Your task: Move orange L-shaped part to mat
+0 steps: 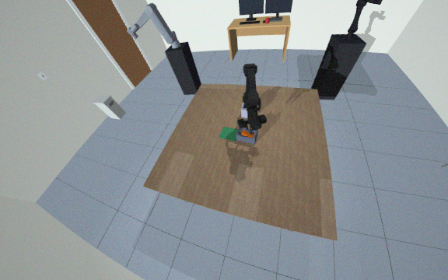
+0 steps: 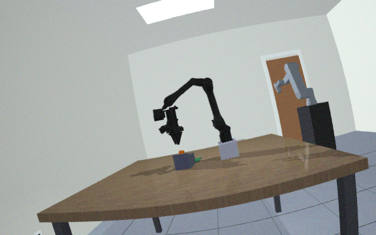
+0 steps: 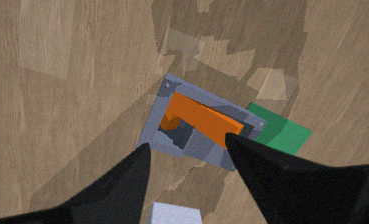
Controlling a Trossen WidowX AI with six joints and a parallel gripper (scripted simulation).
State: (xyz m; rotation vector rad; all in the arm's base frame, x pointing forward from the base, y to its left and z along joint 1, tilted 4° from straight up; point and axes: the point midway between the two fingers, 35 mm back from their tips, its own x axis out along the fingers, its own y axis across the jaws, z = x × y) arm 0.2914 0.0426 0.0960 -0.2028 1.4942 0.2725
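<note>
The orange L-shaped part lies 2 cm behind my gripper tip, 1 cm to the right of it and 10 cm below it. Round my gripper tip: mat (6 cm behind, 19 cm to the right, 16 cm below).
</note>
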